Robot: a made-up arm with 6 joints.
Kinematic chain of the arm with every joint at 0, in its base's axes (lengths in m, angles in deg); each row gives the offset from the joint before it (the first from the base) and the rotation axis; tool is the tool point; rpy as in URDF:
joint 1: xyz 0 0 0.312 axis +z
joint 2: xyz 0 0 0 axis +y
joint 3: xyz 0.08 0 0.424 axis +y
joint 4: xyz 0.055 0 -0.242 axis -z
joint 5: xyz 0 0 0 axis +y
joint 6: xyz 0.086 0 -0.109 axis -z
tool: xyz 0 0 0 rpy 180 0 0
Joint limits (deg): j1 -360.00..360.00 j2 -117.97..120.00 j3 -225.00..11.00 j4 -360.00..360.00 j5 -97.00..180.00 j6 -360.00..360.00
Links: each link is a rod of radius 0.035 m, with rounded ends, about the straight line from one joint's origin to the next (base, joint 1, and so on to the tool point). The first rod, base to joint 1, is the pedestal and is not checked.
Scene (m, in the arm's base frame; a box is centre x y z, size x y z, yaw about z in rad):
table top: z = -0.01
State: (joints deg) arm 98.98 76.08 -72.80 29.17 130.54 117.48
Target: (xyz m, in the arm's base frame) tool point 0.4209 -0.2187 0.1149
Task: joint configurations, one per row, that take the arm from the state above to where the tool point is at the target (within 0.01 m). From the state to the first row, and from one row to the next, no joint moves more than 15 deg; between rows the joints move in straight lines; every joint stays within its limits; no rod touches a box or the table.
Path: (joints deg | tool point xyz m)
1: 85.20 75.38 -75.52 24.99 129.43 117.48 | -0.0283 0.3639 0.1022
2: 71.43 74.68 -78.24 20.81 128.33 117.48 | 0.0712 0.3669 0.1008
3: 57.65 73.98 -80.96 16.62 127.22 117.48 | 0.1708 0.3439 0.0999
4: 43.87 73.28 -83.68 12.44 126.12 117.48 | 0.2637 0.2950 0.0997
5: 30.10 72.58 -86.40 8.26 125.01 117.48 | 0.3433 0.2220 0.1003
6: 16.32 71.88 -89.12 4.08 123.91 117.48 | 0.4035 0.1284 0.1020
7: 2.55 71.18 -91.84 -0.11 122.80 117.48 | 0.4389 0.0193 0.1049
8: -11.23 70.48 -94.56 -4.29 121.69 117.48 | 0.4455 -0.0990 0.1091
9: -25.01 69.78 -97.28 -8.47 120.59 117.48 | 0.4209 -0.2187 0.1149

